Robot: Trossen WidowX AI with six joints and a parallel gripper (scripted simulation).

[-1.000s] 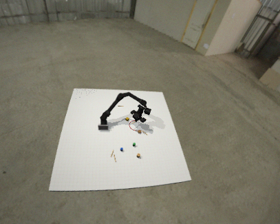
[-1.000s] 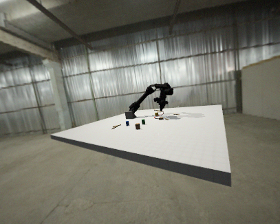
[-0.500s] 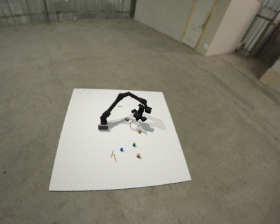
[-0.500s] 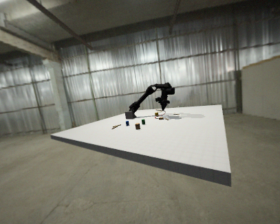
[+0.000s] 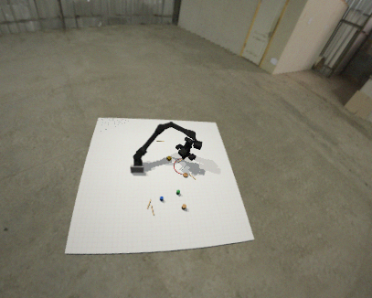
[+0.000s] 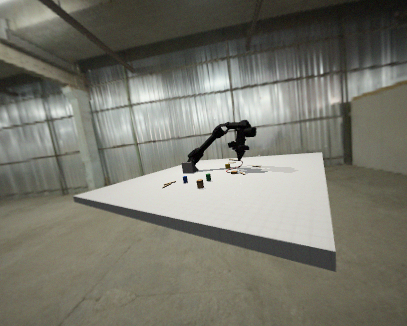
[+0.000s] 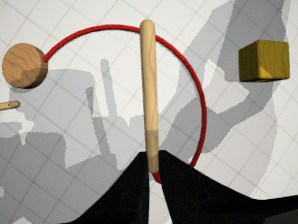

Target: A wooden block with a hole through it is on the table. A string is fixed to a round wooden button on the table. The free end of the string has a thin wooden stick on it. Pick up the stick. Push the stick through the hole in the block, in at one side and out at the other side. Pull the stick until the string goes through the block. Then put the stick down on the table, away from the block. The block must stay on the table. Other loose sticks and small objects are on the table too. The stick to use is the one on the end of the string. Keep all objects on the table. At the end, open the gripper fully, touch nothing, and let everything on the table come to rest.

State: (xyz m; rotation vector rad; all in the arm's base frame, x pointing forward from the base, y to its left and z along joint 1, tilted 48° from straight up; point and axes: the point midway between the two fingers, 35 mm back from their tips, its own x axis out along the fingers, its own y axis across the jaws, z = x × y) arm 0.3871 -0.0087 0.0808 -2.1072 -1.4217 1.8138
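The yellowish block is 11 cm behind my gripper tip, 5 cm to the left of it and 4 cm below it. The rest, counted from my gripper tip: green piece: 8 cm behind, 29 cm to the right, 4 cm below; round wooden button: 1 cm ahead, 13 cm to the right, 5 cm below; thin wooden stick: 1 cm behind, 1 cm to the right, 1 cm above.
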